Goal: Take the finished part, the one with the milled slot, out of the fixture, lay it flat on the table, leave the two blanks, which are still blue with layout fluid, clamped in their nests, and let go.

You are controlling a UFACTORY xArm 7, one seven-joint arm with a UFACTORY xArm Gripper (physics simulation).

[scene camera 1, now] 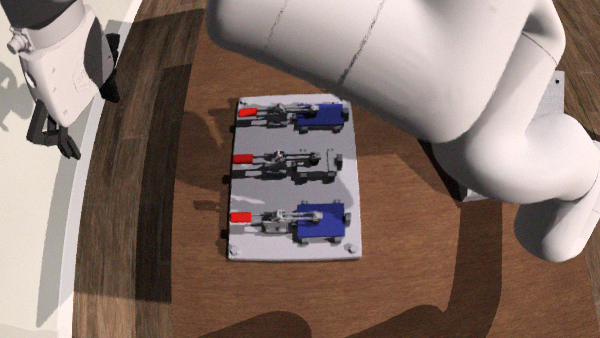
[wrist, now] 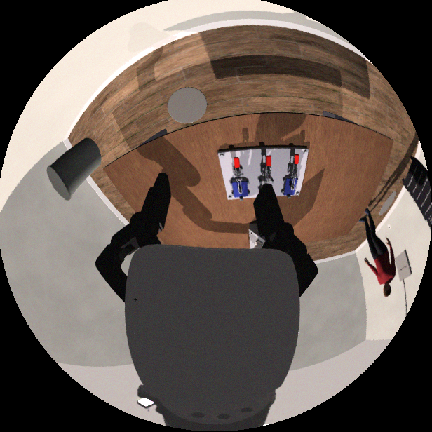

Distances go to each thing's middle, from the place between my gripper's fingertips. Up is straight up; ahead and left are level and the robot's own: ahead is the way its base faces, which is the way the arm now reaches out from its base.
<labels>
I see the fixture plate [scene camera 1: 251, 191] 240 mm behind my hand, 90 mm to the right of it and 370 mm below it. Also, from my hand: finished part [scene camera 1: 328, 163] (290 mm behind, 80 mm to the right, 340 mm below).
</labels>
